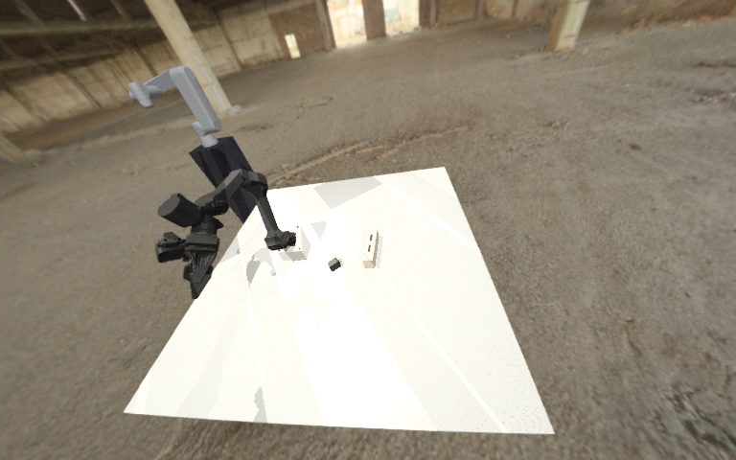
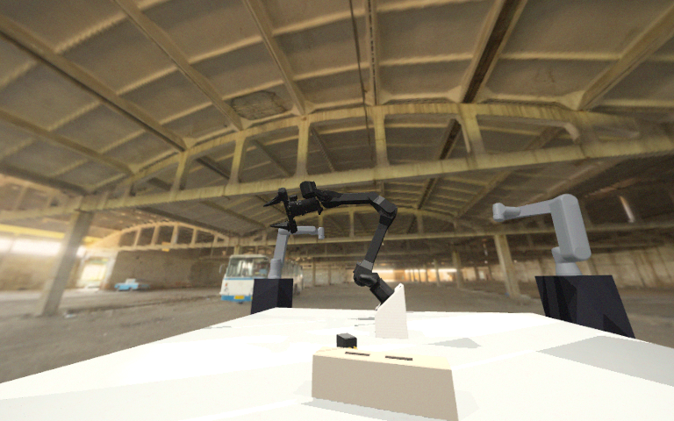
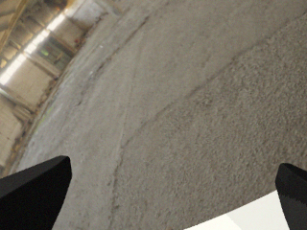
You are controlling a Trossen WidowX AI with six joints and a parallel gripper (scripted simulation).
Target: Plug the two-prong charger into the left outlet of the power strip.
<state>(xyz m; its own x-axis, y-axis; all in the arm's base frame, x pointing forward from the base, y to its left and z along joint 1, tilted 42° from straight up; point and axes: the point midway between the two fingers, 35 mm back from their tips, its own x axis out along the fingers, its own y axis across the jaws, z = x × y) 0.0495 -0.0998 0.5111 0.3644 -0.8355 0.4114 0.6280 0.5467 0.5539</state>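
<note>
Right now my gripper tip is 390 mm above the two-prong charger, 370 mm to the right of it and 150 mm short of it.
</note>
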